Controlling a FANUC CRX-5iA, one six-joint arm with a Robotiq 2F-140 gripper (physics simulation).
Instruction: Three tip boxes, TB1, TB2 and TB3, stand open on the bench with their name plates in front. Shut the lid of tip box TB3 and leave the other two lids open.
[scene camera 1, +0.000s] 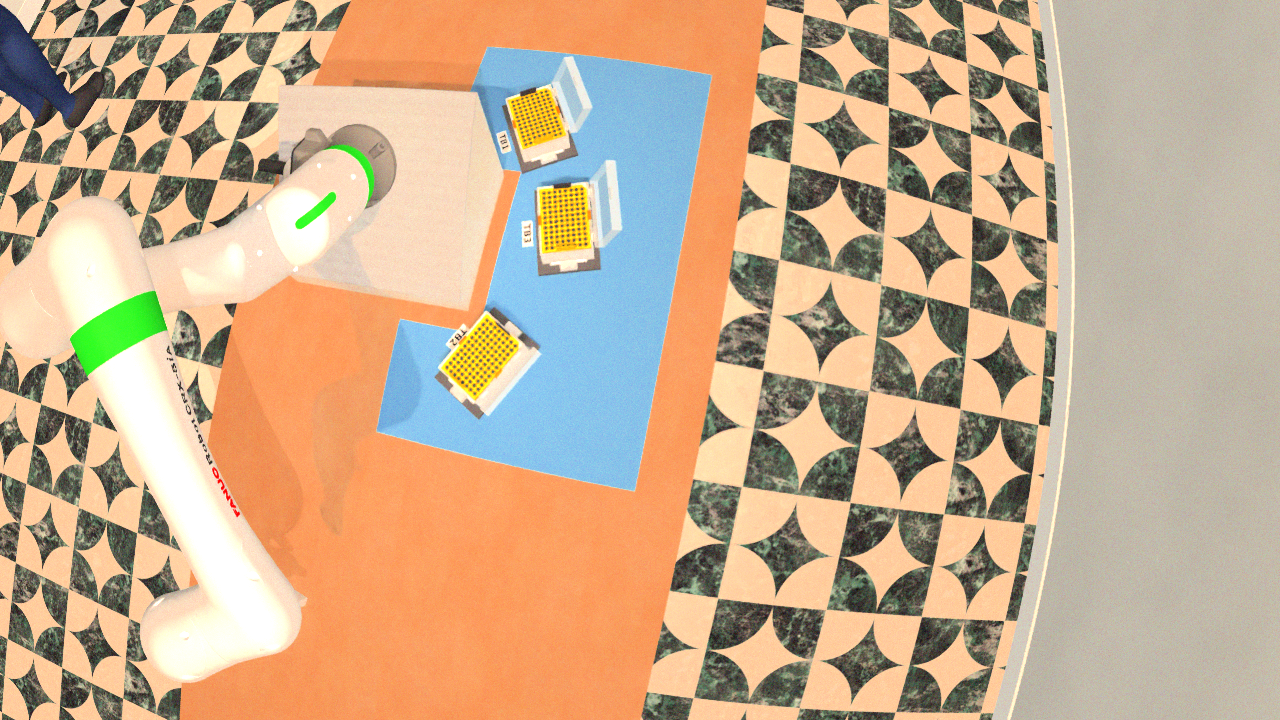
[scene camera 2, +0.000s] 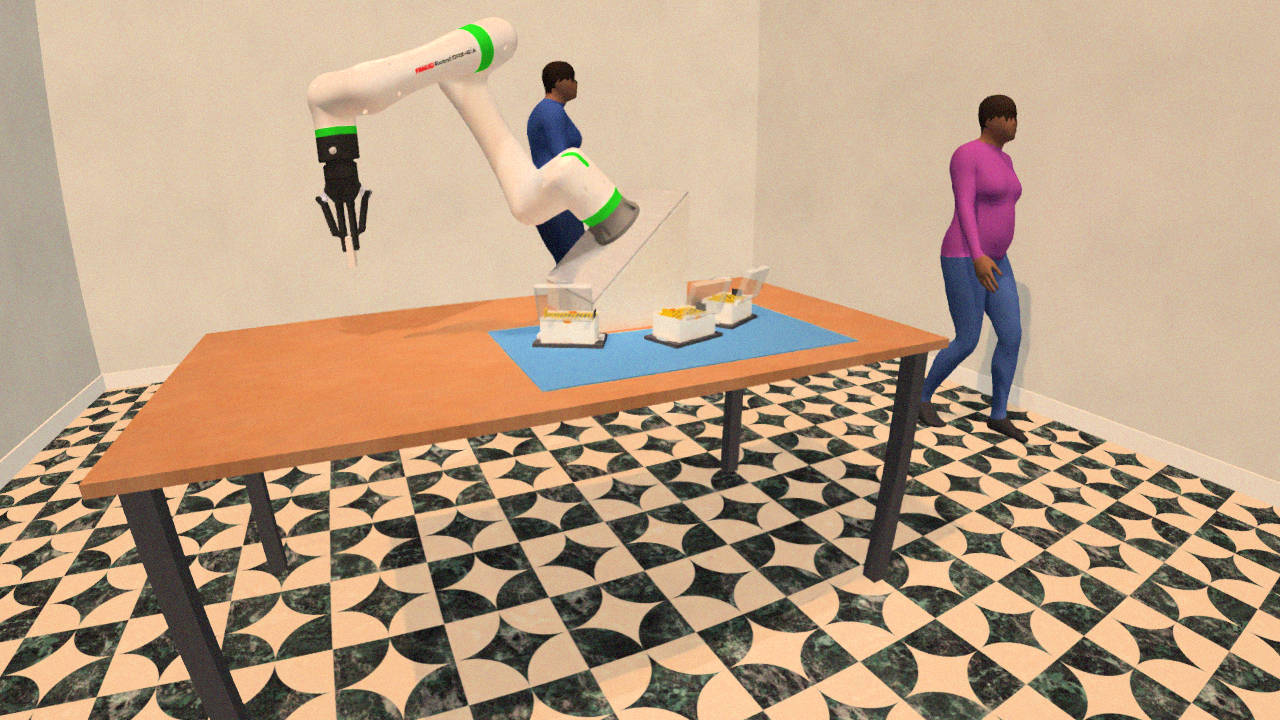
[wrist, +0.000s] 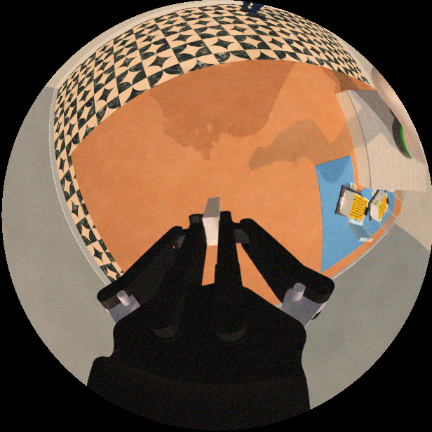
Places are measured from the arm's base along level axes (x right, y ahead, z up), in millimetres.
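Where they show: gripper, fingertip midpoint: (scene camera 1: 299, 596) (scene camera 2: 353, 266); arm's base at its link origin: (scene camera 1: 357, 165) (scene camera 2: 618, 224).
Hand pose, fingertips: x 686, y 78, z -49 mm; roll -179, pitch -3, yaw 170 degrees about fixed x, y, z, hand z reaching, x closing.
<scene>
Each offset is from my fingertips to the top centre of the thing. "spot": to the spot under its first point. Level surfaces: height alone.
Tip box TB3 @(dx -715, dy +241, dz -119 mm) (scene camera 1: 565, 217) (scene camera 2: 684, 325), white with a yellow rack, stands on the mat between the other two. Its clear lid @(spot: dx -744, dy +321, dz -86 mm) (scene camera 1: 608, 204) (scene camera 2: 708, 291) stands raised. TB1 (scene camera 1: 537, 116) (scene camera 2: 732, 309) has its lid @(spot: dx -940, dy +203, dz -90 mm) (scene camera 1: 572, 94) (scene camera 2: 756, 280) raised. TB2 (scene camera 1: 483, 355) (scene camera 2: 570, 331) (wrist: 357, 207) has its lid (scene camera 2: 563, 297) raised; that lid is hard to make out in scene camera 1. My gripper (scene camera 2: 350, 255) (wrist: 214, 207) is shut and empty, pointing down high above the bench, well away from the boxes. The arm hides it in scene camera 1.
The boxes stand on a blue mat @(dz -185 mm) (scene camera 1: 572, 438) (scene camera 2: 554, 371) (wrist: 332, 235) on the orange bench @(dz -188 mm) (scene camera 1: 429, 582) (scene camera 2: 313, 385) (wrist: 225, 165). The arm's pale pedestal (scene camera 1: 429, 214) stands beside TB1 and TB3. Two people (scene camera 2: 556, 134) (scene camera 2: 980, 192) are beyond the bench.
</scene>
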